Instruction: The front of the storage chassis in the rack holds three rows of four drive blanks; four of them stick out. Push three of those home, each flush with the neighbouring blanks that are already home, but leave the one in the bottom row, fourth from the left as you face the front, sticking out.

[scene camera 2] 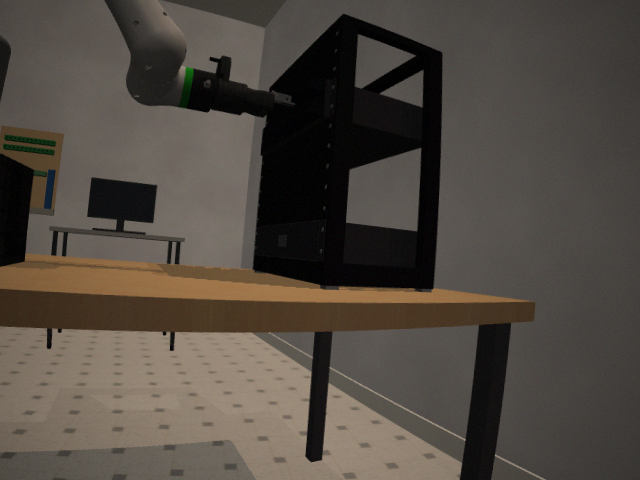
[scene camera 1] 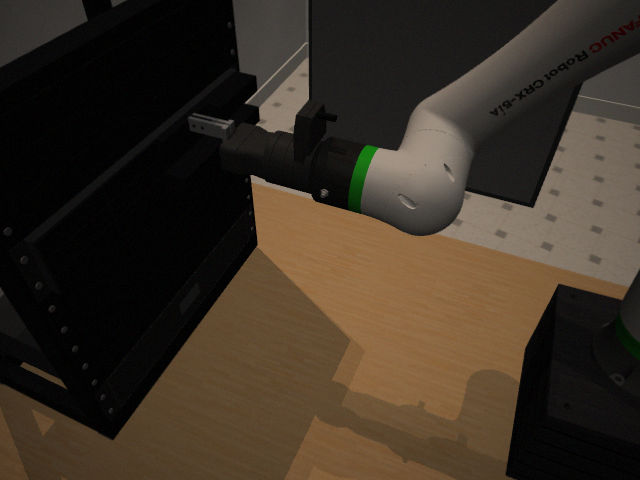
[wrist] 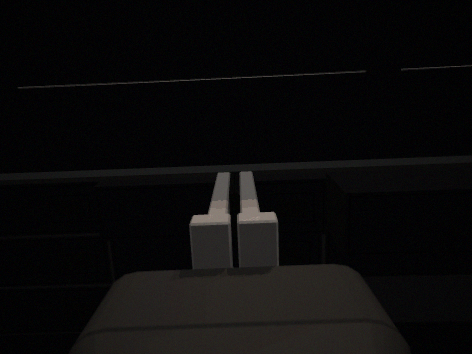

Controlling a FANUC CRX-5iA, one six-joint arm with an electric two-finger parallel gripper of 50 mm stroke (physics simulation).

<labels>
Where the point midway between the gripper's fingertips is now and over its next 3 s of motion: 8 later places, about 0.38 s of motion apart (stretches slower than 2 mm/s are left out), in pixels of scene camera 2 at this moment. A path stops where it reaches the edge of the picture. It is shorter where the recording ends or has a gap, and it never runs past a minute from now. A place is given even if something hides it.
My gripper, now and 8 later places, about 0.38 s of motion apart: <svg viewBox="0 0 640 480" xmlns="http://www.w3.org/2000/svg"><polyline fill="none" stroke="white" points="294,102 294,102 295,102 294,102 295,102 296,102 297,102 286,99 279,98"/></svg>
</labels>
